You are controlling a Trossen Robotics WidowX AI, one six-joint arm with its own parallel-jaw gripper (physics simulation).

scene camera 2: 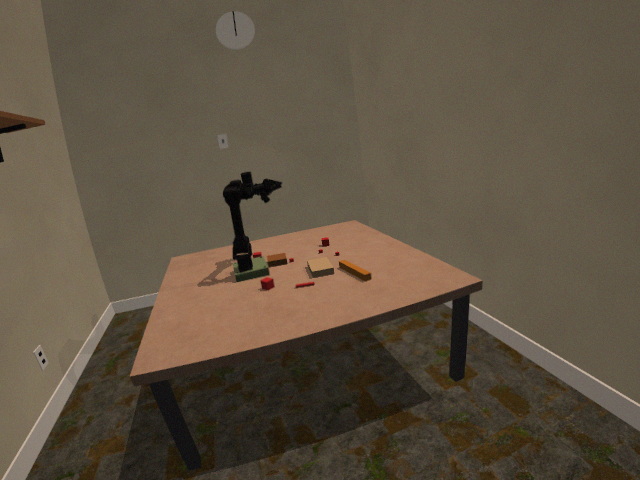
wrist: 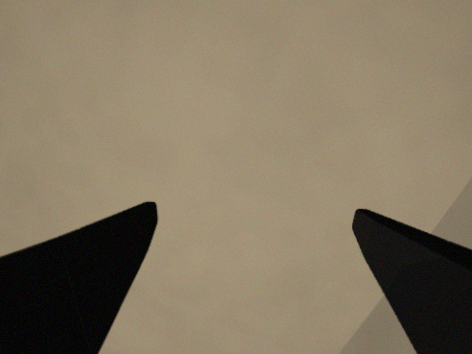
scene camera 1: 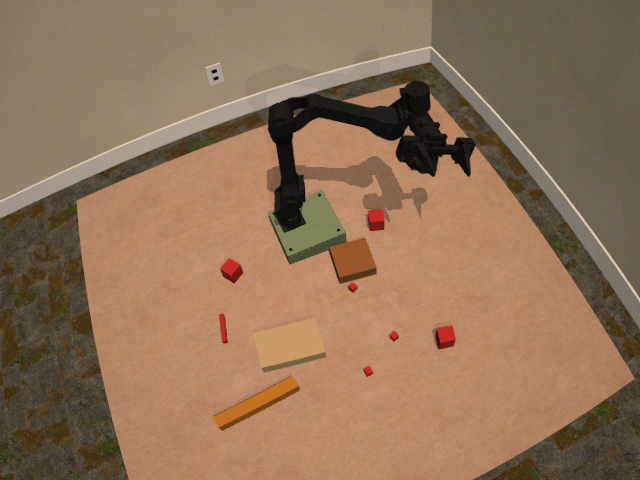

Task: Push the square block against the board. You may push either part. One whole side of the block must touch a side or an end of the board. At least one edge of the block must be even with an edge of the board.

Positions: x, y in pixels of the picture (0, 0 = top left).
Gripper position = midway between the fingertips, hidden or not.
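A brown square block (scene camera 1: 353, 260) and an orange board (scene camera 1: 286, 388) rest on the table, while the gripper (scene camera 1: 452, 175) is open and holds nothing.
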